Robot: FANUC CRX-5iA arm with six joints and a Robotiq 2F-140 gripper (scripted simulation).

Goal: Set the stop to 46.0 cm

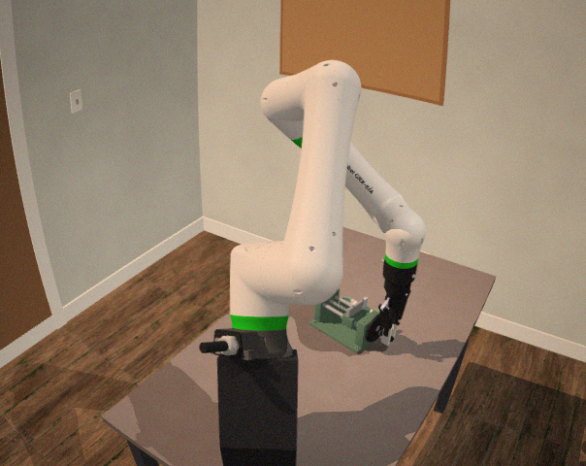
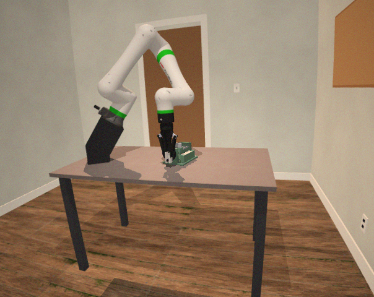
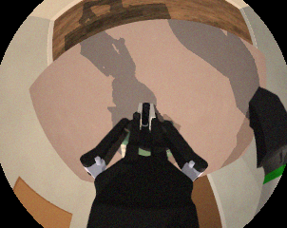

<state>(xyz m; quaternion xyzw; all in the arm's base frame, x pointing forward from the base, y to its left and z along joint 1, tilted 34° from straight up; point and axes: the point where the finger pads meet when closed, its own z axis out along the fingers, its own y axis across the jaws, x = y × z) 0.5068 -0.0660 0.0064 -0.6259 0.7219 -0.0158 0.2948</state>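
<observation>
The green stop fixture lies 120 mm to the left of my hand and 30 mm above it. The rest, counted from my hand: black handwheel (20 mm to the left, 10 mm below).
</observation>
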